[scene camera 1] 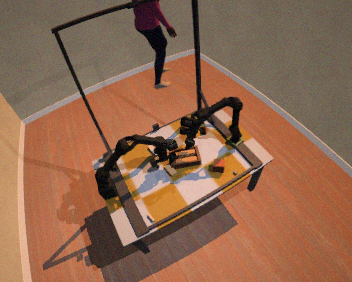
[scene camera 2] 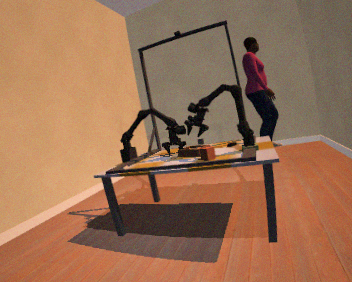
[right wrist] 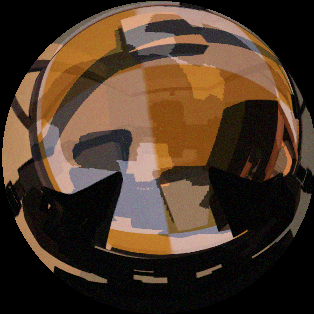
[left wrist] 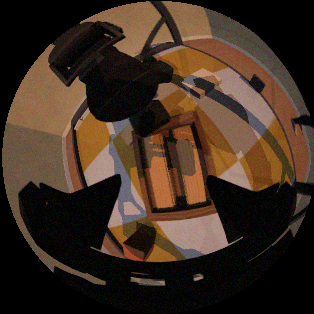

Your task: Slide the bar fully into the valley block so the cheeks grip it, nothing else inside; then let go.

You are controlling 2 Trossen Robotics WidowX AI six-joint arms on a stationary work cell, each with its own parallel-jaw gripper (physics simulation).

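Places are measured from the left arm's base along level axes (x ahead, y left, z up), in millimetres.
Where they show: left gripper, between the fingertips: (scene camera 1: 186,146) (scene camera 2: 193,136) (left wrist: 165,179); right gripper, between the fingertips: (scene camera 1: 164,166) (right wrist: 166,173); left arm's base, origin of its link: (scene camera 1: 235,139) (scene camera 2: 249,145) (left wrist: 210,271); right arm's base, origin of its link: (scene camera 1: 104,184) (scene camera 2: 127,148).
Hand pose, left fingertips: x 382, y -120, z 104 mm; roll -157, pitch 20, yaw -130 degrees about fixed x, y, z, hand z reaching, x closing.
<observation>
Each offset is from my left fingertips to the top centre of the thing.
The wooden valley block {dx +10, dy +2, dz -83 mm} (scene camera 1: 198,156) (scene camera 2: 187,152) (left wrist: 175,216) (right wrist: 245,130) lies mid-table, with two orange cheeks and a dark gap between them. A pale wooden block {dx +156, dy +9, dz -118 mm} (scene camera 1: 170,170) (right wrist: 185,205), perhaps the bar, lies apart from it, beside its left side in scene camera 1. My right gripper (scene camera 1: 165,158) (scene camera 2: 175,150) (right wrist: 166,173) is open and low near this pale block, which shows between and beyond its fingers. My left gripper (scene camera 1: 195,138) (scene camera 2: 196,132) (left wrist: 165,179) is open and empty, above the valley block. The right gripper hides the pale block in the left wrist view.
A red-orange block {dx -114, dy +219, dz -59 mm} (scene camera 1: 218,165) (scene camera 2: 207,153) (left wrist: 140,240) stands near the front right of the valley block in scene camera 1. A flat pale box {dx +139, dy -217, dz -113 mm} (left wrist: 200,86) lies farther back. The right arm reaches close to the valley block. Shadows cross the checkered table.
</observation>
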